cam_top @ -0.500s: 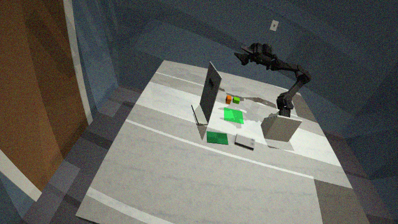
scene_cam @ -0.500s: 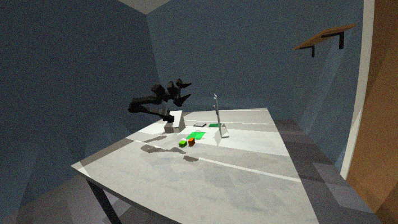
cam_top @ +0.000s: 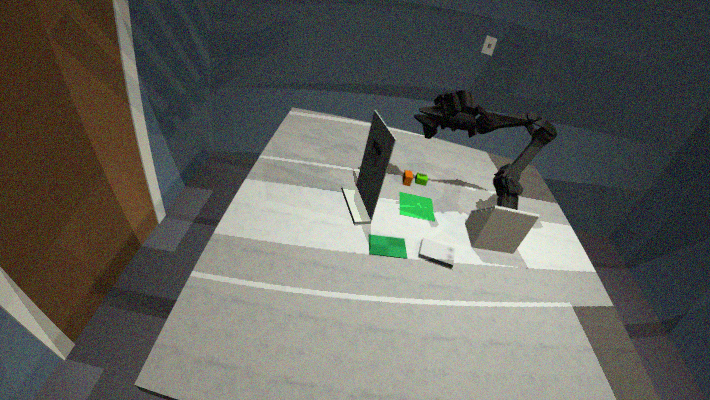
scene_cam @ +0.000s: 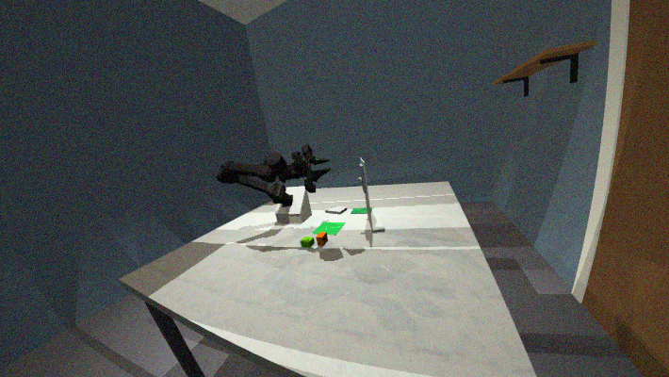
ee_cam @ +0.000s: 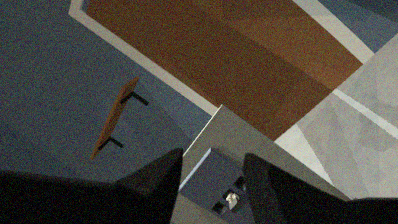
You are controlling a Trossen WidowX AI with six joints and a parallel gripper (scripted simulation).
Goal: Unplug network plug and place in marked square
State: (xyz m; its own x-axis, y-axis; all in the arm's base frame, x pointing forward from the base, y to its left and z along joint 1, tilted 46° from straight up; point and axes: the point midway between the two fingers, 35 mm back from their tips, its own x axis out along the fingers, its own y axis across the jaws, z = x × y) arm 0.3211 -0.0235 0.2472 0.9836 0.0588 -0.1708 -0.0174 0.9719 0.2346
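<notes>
Now: gripper tip 10 cm short of the network plug, 9 cm to the right of it and 9 cm above it. From my gripper tip the other things lie so: socket panel 17 cm below, 12 cm ahead, 10 cm to the left; bright green square 30 cm below, 8 cm behind, 7 cm to the left.
</notes>
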